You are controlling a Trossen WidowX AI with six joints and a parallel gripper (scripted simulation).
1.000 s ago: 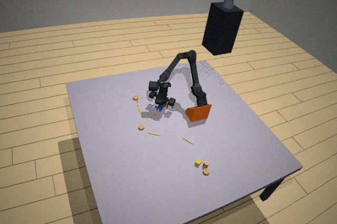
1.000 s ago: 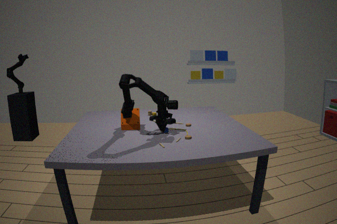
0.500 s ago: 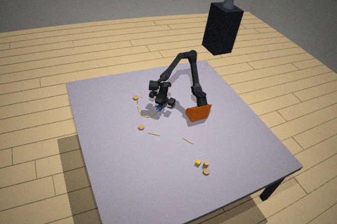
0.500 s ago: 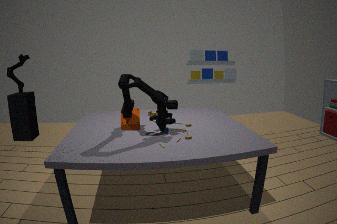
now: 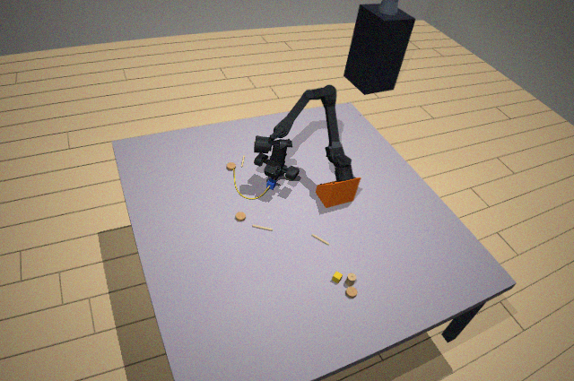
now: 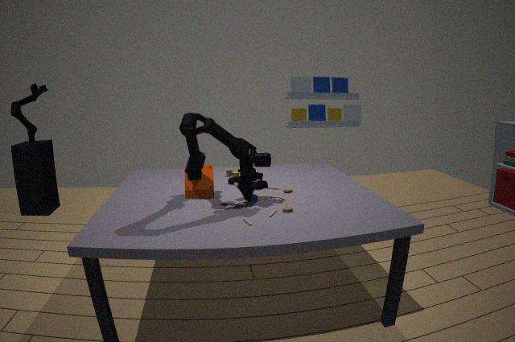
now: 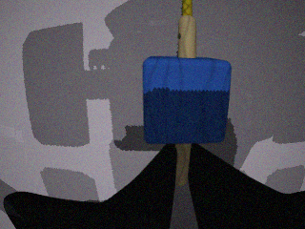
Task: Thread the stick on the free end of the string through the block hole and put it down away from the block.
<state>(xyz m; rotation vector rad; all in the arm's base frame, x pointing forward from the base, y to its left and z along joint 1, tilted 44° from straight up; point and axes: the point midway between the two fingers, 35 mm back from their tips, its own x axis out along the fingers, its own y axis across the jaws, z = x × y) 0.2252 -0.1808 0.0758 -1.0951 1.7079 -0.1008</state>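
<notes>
Now: gripper tip 20 mm to the right of the blue cube, 20 mm short of it and 10 mm below it. Round my gripper tip: wooden block (560 mm to the left, 30 mm behind, 10 mm above); then yellow cube (530 mm to the left, 10 mm ahead, 10 mm above); then thin wooden stick (30 mm ahead, 20 mm to the left, 10 mm above).
</notes>
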